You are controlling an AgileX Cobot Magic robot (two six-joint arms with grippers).
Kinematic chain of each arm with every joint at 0, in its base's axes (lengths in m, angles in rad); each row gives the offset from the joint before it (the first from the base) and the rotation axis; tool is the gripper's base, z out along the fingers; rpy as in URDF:
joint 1: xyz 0 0 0.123 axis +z
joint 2: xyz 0 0 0 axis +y
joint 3: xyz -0.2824 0 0.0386 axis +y
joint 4: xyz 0.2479 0 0.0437 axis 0.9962 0 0.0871
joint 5: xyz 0 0 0 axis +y
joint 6: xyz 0.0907 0 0.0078 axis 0.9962 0 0.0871
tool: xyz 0 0 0 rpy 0 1.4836 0
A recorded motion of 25 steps. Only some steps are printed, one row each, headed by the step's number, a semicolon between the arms.
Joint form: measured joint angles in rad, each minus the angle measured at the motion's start. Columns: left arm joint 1, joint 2, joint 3, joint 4, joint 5, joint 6; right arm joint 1, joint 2, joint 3, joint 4, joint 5, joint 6.
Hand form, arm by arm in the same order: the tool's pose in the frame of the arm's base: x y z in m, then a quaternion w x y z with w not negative. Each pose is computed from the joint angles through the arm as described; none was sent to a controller.
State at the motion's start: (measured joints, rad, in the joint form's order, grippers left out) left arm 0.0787 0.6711 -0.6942 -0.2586 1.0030 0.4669; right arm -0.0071 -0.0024 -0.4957 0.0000 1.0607 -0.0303
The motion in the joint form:
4: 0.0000 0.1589 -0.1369 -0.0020 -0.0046 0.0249; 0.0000 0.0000 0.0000 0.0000 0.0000 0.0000
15: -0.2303 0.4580 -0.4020 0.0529 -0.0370 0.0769; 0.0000 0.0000 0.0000 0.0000 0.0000 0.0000
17: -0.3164 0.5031 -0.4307 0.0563 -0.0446 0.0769; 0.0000 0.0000 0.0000 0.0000 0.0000 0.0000
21: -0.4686 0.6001 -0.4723 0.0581 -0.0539 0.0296; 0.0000 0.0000 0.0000 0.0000 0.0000 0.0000
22: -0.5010 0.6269 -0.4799 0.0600 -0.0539 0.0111; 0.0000 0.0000 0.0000 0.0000 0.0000 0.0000
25: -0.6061 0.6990 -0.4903 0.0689 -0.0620 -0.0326; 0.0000 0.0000 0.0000 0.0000 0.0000 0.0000
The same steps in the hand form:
4: 0.1424 -0.0086 0.3320 0.34412 0.16187 0.92436 -0.03054; -0.0047 0.0000 0.2760 0.52063 -0.00990 0.85367 -0.00974
15: 0.2141 -0.0482 0.3599 0.33499 0.29446 0.89438 -0.03419; -0.0047 0.0000 0.2760 0.52063 -0.00990 0.85367 -0.00974
17: 0.2212 -0.0690 0.3588 0.32886 0.33263 0.88260 -0.04725; -0.0047 0.0000 0.2760 0.52063 -0.00990 0.85367 -0.00974
21: 0.2314 -0.1111 0.3483 0.30067 0.37895 0.87163 -0.07911; -0.0047 0.0000 0.2760 0.52063 -0.00990 0.85367 -0.00974
22: 0.2336 -0.1210 0.3436 0.28942 0.38571 0.87184 -0.08578; -0.0047 0.0000 0.2760 0.52063 -0.00990 0.85367 -0.00974
25: 0.2344 -0.1526 0.3274 0.25700 0.41440 0.86725 -0.10056; -0.0047 0.0000 0.2760 0.52063 -0.00990 0.85367 -0.00974

